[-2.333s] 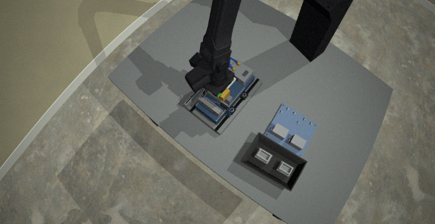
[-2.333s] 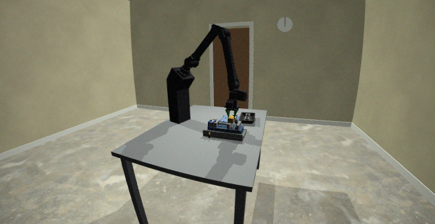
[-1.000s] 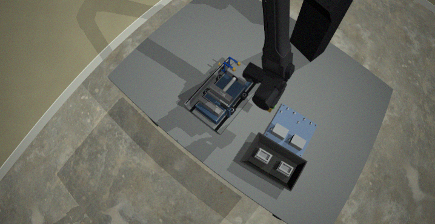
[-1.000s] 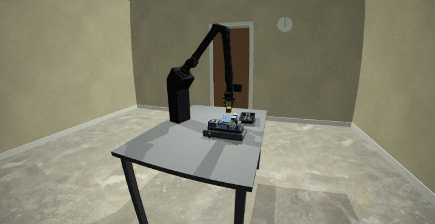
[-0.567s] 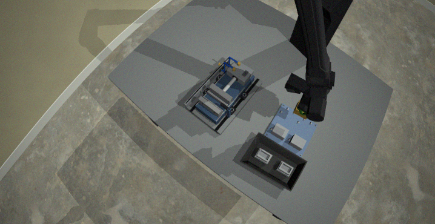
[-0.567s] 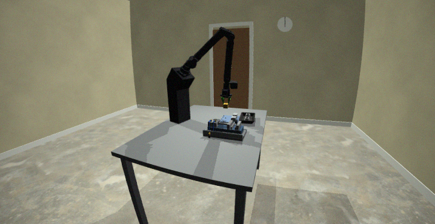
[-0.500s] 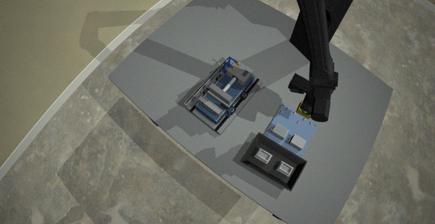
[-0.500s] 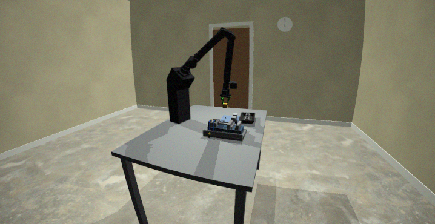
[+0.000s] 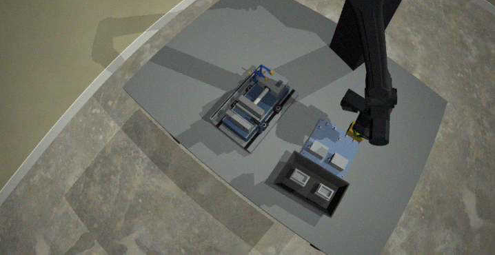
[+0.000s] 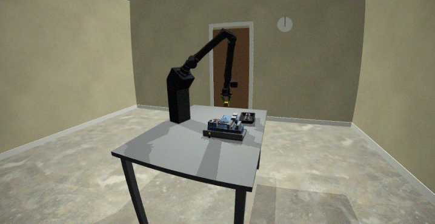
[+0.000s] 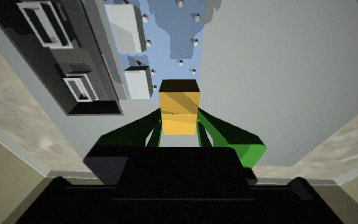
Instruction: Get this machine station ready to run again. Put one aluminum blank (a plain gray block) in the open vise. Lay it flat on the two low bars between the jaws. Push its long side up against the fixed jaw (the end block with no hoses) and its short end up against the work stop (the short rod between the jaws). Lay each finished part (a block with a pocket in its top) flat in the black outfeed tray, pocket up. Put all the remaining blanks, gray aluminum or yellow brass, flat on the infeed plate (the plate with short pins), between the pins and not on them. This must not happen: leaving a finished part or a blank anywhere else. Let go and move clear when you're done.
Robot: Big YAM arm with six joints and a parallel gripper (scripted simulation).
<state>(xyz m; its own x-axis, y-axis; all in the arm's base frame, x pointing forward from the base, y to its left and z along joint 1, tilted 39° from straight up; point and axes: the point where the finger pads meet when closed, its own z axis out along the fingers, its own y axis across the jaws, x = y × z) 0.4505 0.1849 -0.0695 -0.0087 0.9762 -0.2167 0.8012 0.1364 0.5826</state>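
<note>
Now: hand 2 cm above the yellow brass blank. From my hand the other things lie so: moving jaw 36 cm to the right, 11 cm ahead, 8 cm below; then blue infeed plate 15 cm below, 4 cm to the right, 4 cm ahead; then white rod 36 cm to the right, 8 cm below, 5 cm ahead.
</note>
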